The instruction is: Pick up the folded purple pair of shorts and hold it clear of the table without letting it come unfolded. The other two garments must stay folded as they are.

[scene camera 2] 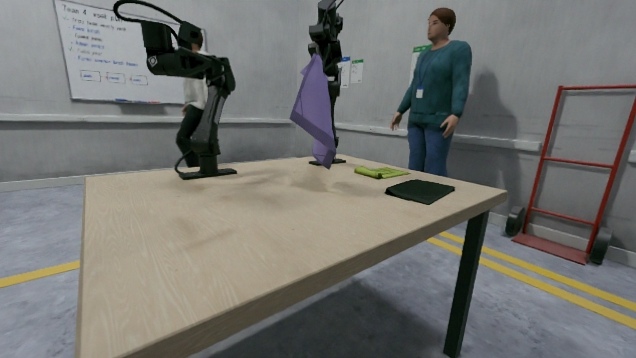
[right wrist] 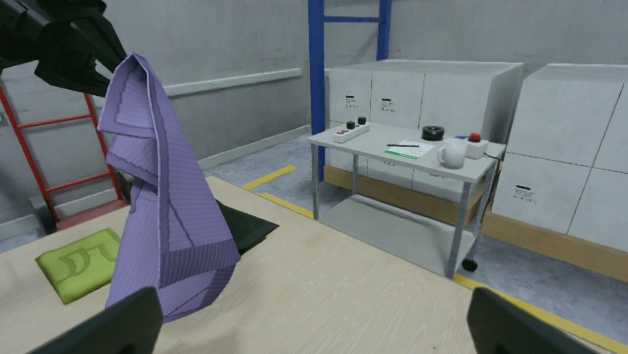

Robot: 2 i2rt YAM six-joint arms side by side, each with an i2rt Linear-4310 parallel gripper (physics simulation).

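My left gripper (scene camera 2: 315,53) (right wrist: 147,104) is shut on the top corner of the purple shorts (scene camera 2: 316,102) (right wrist: 195,200). The shorts hang in overlapping layers, with the layers spread somewhat at the side and bottom; their lower end appears above the table. My right gripper (right wrist: 313,301) is open, with no cloth between its fingers, off to the side of the shorts. A lime green garment (scene camera 2: 381,173) (right wrist: 82,262) lies folded on the table. A dark green garment (scene camera 2: 420,191) (right wrist: 246,225) lies folded near it, partly hidden by the shorts in the right wrist view.
The wooden table (scene camera 2: 200,250) (right wrist: 350,290) is under both arms. A person in a teal sweater (scene camera 2: 440,80) stands behind it. A red hand truck (scene camera 2: 577,161) stands beyond the table. A grey side table (right wrist: 380,137) holds a mug and small items, with white boxes (right wrist: 450,95) behind.
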